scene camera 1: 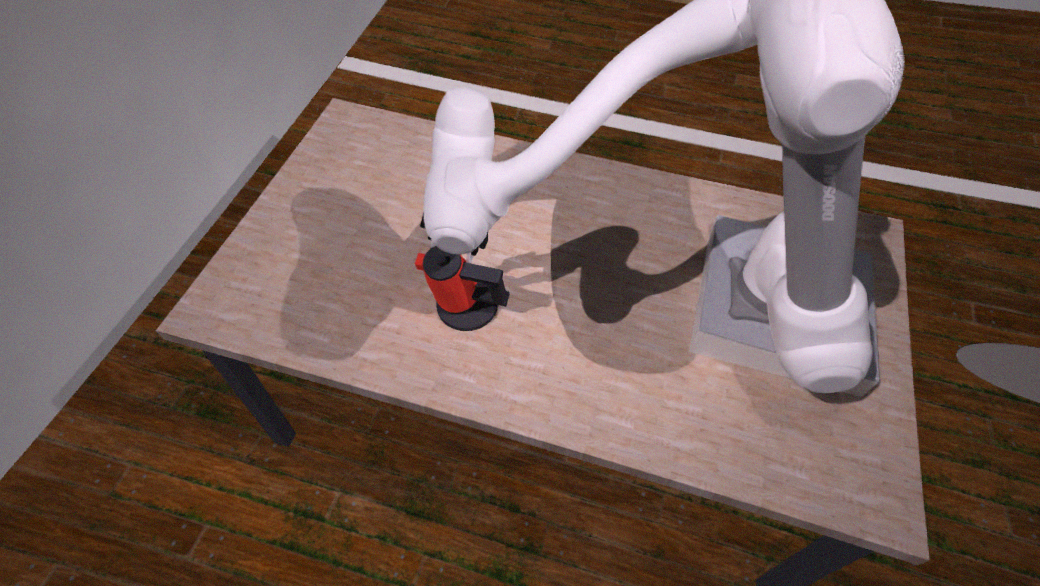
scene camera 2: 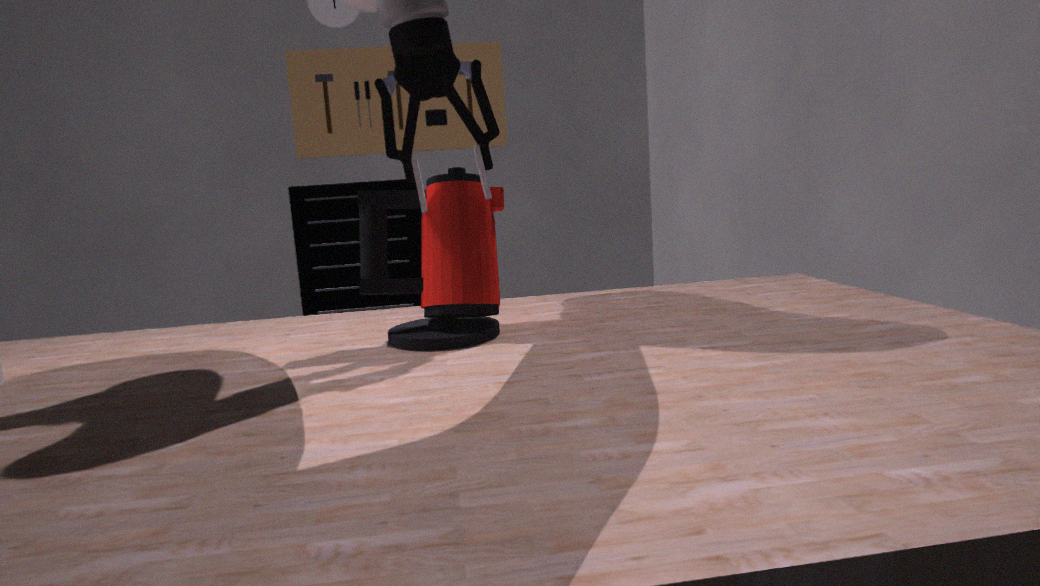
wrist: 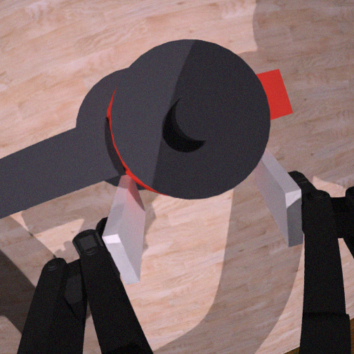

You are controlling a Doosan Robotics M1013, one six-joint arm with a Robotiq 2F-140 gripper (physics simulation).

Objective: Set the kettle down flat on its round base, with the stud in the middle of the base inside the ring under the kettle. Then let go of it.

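The red kettle (scene camera 1: 452,291) (scene camera 2: 459,247) (wrist: 225,100) has a black lid, a black handle and a small red spout. It is close to upright, low over its round black base (scene camera 1: 467,321) (scene camera 2: 436,337) (wrist: 96,102). In scene camera 2 a thin gap shows between them, with a dark piece of the stud in it. The kettle sits off-centre there, towards the base's right, spout side; the base sticks out on the handle side. The ring under the kettle is hidden. My gripper (scene camera 2: 456,202) (wrist: 195,179) is shut on the kettle's upper body, its pale pads on opposite sides below the lid.
The base lies on the wooden table (scene camera 1: 582,407) (scene camera 2: 727,436). The arm's mount (scene camera 1: 735,320) stands at the table's right in scene camera 1. A black drawer cabinet (scene camera 2: 331,254) and a tool board (scene camera 2: 305,109) are behind the table in scene camera 2.
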